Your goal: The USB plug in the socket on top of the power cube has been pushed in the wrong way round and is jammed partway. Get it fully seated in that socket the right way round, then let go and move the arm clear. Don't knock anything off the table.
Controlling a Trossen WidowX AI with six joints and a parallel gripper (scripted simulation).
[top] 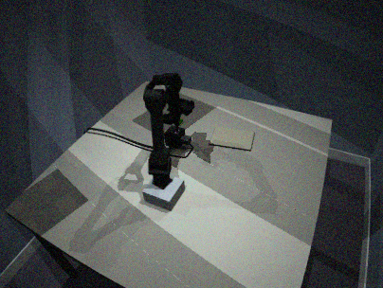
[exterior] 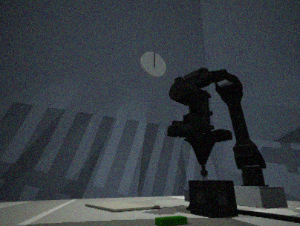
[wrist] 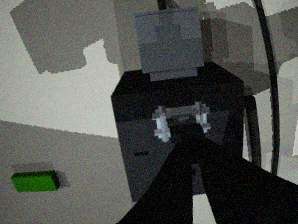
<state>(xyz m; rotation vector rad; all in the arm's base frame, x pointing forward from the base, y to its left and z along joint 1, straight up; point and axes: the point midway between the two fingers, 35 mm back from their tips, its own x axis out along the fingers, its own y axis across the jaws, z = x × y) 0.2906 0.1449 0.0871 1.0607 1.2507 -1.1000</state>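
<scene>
Right now the USB plug is 20 mm below my gripper tip. Round my gripper tip: green block: 140 mm ahead, 110 mm to the left, 110 mm below; then thin flat plate: 210 mm to the right, 180 mm ahead, 110 mm below.
</scene>
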